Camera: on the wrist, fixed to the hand. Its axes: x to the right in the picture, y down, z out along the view.
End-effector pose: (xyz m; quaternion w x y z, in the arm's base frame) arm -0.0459 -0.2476 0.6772 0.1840 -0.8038 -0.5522 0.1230
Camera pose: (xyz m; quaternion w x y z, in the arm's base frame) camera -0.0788 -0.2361 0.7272 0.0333 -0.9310 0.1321 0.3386
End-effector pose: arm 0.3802 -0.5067 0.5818 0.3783 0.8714 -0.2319 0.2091
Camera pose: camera 0.4037 -0.4516 0.5704 0.0539 0.5191 -0.7902 0.3213
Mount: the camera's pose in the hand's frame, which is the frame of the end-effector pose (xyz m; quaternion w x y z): -0.0008 -0.0530 -0.0301 0.7232 0.0587 -0.1150 0.6785
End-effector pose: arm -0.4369 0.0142 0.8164 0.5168 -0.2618 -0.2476 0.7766
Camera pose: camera -0.3810 0.0351 0.8290 0.1663 0.2377 0.0153 -0.9569
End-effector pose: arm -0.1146 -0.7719 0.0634 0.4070 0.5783 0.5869 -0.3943
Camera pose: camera -0.1682 -0.7452 0.0745 0.5954 0.7950 -0.0379 -0.1100
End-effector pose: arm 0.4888 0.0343 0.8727 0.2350 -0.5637 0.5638 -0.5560
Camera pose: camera 0.4820 0.0594 0.9278 0.6451 -0.0753 0.7305 -0.2109
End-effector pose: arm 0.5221 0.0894 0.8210 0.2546 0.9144 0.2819 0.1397
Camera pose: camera 0.4859 0.1383 0.8171 0.0681 0.8836 -0.4376 0.1521
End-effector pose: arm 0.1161 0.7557 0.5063 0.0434 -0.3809 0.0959 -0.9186
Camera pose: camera 0.0950 0.8120 0.4960 0.6880 -0.3135 0.2689 -0.5967
